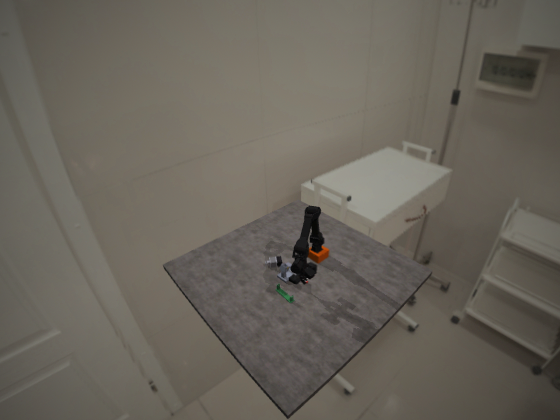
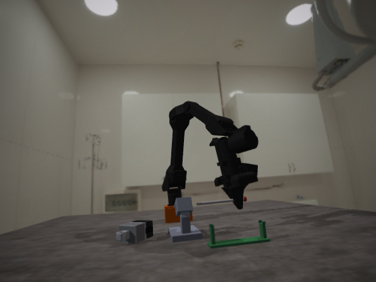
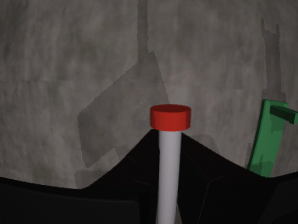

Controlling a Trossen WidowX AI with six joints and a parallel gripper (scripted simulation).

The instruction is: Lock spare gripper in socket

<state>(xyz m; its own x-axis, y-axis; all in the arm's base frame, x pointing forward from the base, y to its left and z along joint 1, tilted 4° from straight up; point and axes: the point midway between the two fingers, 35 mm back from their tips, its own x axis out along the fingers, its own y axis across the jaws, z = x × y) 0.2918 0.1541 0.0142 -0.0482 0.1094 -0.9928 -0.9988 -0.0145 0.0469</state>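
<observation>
Now: gripper tip 110 mm short of the green rack, 60 mm to the left of it and 40 mm above it. The rest, counted from my gripper tip: spare gripper (310 mm to the right, 40 mm below, 30 mm behind); then grey mount (160 mm to the right, 10 mm below, 10 mm behind).
</observation>
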